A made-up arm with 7 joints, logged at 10 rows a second.
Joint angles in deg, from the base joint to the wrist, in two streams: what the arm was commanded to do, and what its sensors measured. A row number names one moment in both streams.
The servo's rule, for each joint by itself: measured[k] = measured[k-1] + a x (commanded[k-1-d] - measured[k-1]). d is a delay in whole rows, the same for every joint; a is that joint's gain. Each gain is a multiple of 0.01, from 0.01 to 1. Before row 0 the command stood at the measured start. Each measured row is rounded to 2 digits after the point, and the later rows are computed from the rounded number. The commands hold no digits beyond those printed.
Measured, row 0: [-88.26, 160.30, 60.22, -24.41, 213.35, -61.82, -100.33]
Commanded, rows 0 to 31: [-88.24, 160.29, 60.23, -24.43, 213.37, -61.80, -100.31]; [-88.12, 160.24, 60.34, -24.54, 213.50, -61.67, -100.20]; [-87.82, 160.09, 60.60, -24.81, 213.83, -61.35, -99.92]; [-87.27, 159.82, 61.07, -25.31, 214.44, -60.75, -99.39]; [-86.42, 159.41, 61.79, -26.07, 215.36, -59.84, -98.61]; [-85.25, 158.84, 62.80, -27.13, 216.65, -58.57, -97.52]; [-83.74, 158.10, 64.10, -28.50, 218.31, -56.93, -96.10]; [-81.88, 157.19, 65.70, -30.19, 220.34, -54.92, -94.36]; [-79.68, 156.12, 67.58, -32.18, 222.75, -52.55, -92.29]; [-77.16, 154.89, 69.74, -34.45, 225.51, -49.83, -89.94]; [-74.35, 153.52, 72.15, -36.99, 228.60, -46.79, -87.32]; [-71.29, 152.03, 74.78, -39.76, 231.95, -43.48, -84.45]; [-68.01, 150.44, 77.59, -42.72, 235.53, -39.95, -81.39]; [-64.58, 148.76, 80.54, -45.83, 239.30, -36.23, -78.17]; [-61.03, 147.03, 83.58, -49.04, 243.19, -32.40, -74.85]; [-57.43, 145.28, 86.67, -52.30, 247.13, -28.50, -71.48]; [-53.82, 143.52, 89.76, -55.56, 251.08, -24.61, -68.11]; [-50.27, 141.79, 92.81, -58.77, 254.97, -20.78, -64.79]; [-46.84, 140.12, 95.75, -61.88, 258.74, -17.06, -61.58]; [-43.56, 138.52, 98.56, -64.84, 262.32, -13.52, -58.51]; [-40.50, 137.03, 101.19, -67.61, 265.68, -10.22, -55.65]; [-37.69, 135.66, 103.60, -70.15, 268.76, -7.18, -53.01]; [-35.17, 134.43, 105.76, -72.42, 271.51, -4.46, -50.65]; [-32.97, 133.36, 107.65, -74.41, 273.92, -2.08, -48.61]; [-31.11, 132.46, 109.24, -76.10, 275.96, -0.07, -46.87]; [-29.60, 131.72, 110.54, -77.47, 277.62, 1.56, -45.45]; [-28.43, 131.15, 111.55, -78.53, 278.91, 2.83, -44.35]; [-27.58, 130.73, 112.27, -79.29, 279.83, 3.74, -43.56]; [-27.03, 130.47, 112.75, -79.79, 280.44, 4.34, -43.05]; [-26.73, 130.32, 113.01, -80.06, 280.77, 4.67, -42.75]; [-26.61, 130.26, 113.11, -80.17, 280.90, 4.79, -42.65]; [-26.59, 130.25, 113.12, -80.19, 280.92, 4.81, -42.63]
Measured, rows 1 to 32: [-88.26, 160.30, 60.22, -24.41, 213.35, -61.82, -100.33]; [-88.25, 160.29, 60.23, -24.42, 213.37, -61.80, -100.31]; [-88.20, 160.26, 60.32, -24.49, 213.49, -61.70, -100.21]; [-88.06, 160.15, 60.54, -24.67, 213.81, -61.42, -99.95]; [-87.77, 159.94, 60.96, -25.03, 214.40, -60.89, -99.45]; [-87.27, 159.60, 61.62, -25.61, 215.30, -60.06, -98.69]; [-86.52, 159.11, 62.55, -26.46, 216.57, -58.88, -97.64]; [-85.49, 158.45, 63.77, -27.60, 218.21, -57.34, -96.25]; [-84.15, 157.63, 65.29, -29.05, 220.21, -55.43, -94.55]; [-82.50, 156.65, 67.10, -30.80, 222.60, -53.15, -92.52]; [-80.52, 155.51, 69.19, -32.84, 225.34, -50.53, -90.20]; [-78.24, 154.22, 71.53, -35.16, 228.40, -47.58, -87.61]; [-75.67, 152.80, 74.10, -37.74, 231.74, -44.34, -84.77]; [-72.84, 151.27, 76.86, -40.53, 235.30, -40.87, -81.73]; [-69.78, 149.64, 79.77, -43.50, 239.06, -37.20, -78.53]; [-66.54, 147.94, 82.78, -46.60, 242.94, -33.41, -75.22]; [-63.17, 146.21, 85.85, -49.79, 246.88, -29.53, -71.85]; [-59.71, 144.46, 88.94, -53.02, 250.83, -25.64, -68.48]; [-56.22, 142.72, 92.00, -56.24, 254.72, -21.80, -65.16]; [-52.75, 141.03, 94.96, -59.40, 258.50, -18.06, -61.94]; [-49.35, 139.40, 97.80, -62.45, 262.09, -14.47, -58.85]; [-46.08, 137.86, 100.48, -65.34, 265.46, -11.11, -55.97]; [-42.98, 136.43, 102.94, -68.03, 268.56, -8.01, -53.31]; [-40.09, 135.13, 105.17, -70.49, 271.33, -5.21, -50.92]; [-37.46, 133.98, 107.13, -72.69, 273.76, -2.74, -48.84]; [-35.11, 132.99, 108.80, -74.60, 275.83, -0.63, -47.07]; [-33.07, 132.16, 110.17, -76.21, 277.51, 1.10, -45.61]; [-31.35, 131.50, 111.26, -77.51, 278.83, 2.47, -44.48]; [-29.96, 131.00, 112.06, -78.51, 279.77, 3.47, -43.65]; [-28.88, 130.66, 112.61, -79.23, 280.40, 4.16, -43.11]; [-28.08, 130.44, 112.93, -79.69, 280.75, 4.56, -42.79]; [-27.54, 130.32, 113.07, -79.96, 280.89, 4.74, -42.66]
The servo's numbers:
d 1
a 0.37 0.65 0.79 0.56 0.94 0.79 0.90

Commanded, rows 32 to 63: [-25.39, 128.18, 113.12, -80.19, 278.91, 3.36, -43.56]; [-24.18, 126.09, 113.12, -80.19, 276.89, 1.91, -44.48]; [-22.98, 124.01, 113.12, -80.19, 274.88, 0.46, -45.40]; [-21.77, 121.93, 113.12, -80.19, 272.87, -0.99, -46.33]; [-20.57, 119.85, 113.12, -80.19, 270.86, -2.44, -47.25]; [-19.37, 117.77, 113.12, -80.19, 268.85, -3.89, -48.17]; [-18.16, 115.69, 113.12, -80.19, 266.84, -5.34, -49.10]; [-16.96, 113.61, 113.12, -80.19, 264.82, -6.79, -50.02]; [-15.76, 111.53, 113.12, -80.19, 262.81, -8.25, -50.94]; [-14.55, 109.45, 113.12, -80.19, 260.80, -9.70, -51.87]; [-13.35, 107.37, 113.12, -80.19, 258.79, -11.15, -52.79]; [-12.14, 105.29, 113.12, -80.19, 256.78, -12.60, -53.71]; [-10.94, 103.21, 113.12, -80.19, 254.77, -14.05, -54.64]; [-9.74, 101.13, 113.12, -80.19, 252.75, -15.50, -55.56]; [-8.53, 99.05, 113.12, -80.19, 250.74, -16.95, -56.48]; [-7.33, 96.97, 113.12, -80.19, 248.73, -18.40, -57.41]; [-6.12, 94.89, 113.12, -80.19, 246.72, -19.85, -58.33]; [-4.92, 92.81, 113.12, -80.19, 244.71, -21.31, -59.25]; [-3.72, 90.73, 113.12, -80.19, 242.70, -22.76, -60.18]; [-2.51, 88.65, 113.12, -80.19, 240.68, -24.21, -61.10]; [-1.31, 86.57, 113.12, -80.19, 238.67, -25.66, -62.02]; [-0.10, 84.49, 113.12, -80.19, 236.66, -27.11, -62.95]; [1.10, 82.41, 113.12, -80.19, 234.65, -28.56, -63.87]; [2.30, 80.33, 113.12, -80.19, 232.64, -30.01, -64.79]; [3.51, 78.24, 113.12, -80.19, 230.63, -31.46, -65.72]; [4.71, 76.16, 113.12, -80.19, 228.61, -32.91, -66.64]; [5.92, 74.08, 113.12, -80.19, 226.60, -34.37, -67.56]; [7.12, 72.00, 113.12, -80.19, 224.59, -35.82, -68.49]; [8.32, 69.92, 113.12, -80.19, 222.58, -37.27, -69.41]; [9.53, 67.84, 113.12, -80.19, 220.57, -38.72, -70.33]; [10.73, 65.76, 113.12, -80.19, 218.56, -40.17, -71.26]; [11.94, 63.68, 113.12, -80.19, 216.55, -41.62, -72.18]
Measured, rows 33 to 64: [-27.19, 130.27, 113.11, -80.09, 280.92, 4.80, -42.63]; [-26.52, 128.91, 113.12, -80.15, 279.03, 3.66, -43.47]; [-25.65, 127.08, 113.12, -80.17, 277.02, 2.28, -44.38]; [-24.66, 125.08, 113.12, -80.18, 275.01, 0.84, -45.30]; [-23.59, 123.03, 113.12, -80.19, 273.00, -0.61, -46.23]; [-22.47, 120.96, 113.12, -80.19, 270.99, -2.06, -47.15]; [-21.32, 118.89, 113.12, -80.19, 268.98, -3.51, -48.07]; [-20.15, 116.81, 113.12, -80.19, 266.97, -4.96, -49.00]; [-18.97, 114.73, 113.12, -80.19, 264.95, -6.41, -49.92]; [-17.78, 112.65, 113.12, -80.19, 262.94, -7.86, -50.84]; [-16.58, 110.57, 113.12, -80.19, 260.93, -9.31, -51.77]; [-15.38, 108.49, 113.12, -80.19, 258.92, -10.76, -52.69]; [-14.18, 106.41, 113.12, -80.19, 256.91, -12.21, -53.61]; [-12.98, 104.33, 113.12, -80.19, 254.90, -13.66, -54.54]; [-11.78, 102.25, 113.12, -80.19, 252.88, -15.11, -55.46]; [-10.58, 100.17, 113.12, -80.19, 250.87, -16.56, -56.38]; [-9.38, 98.09, 113.12, -80.19, 248.86, -18.01, -57.31]; [-8.17, 96.01, 113.12, -80.19, 246.85, -19.46, -58.23]; [-6.97, 93.93, 113.12, -80.19, 244.84, -20.92, -59.15]; [-5.77, 91.85, 113.12, -80.19, 242.83, -22.37, -60.08]; [-4.56, 89.77, 113.12, -80.19, 240.81, -23.82, -61.00]; [-3.36, 87.69, 113.12, -80.19, 238.80, -25.27, -61.92]; [-2.15, 85.61, 113.12, -80.19, 236.79, -26.72, -62.85]; [-0.95, 83.53, 113.12, -80.19, 234.78, -28.17, -63.77]; [0.25, 81.45, 113.12, -80.19, 232.77, -29.62, -64.69]; [1.46, 79.36, 113.12, -80.19, 230.76, -31.07, -65.62]; [2.66, 77.28, 113.12, -80.19, 228.74, -32.52, -66.54]; [3.87, 75.20, 113.12, -80.19, 226.73, -33.98, -67.46]; [5.07, 73.12, 113.12, -80.19, 224.72, -35.43, -68.39]; [6.27, 71.04, 113.12, -80.19, 222.71, -36.88, -69.31]; [7.48, 68.96, 113.12, -80.19, 220.70, -38.33, -70.23]; [8.68, 66.88, 113.12, -80.19, 218.69, -39.78, -71.16]
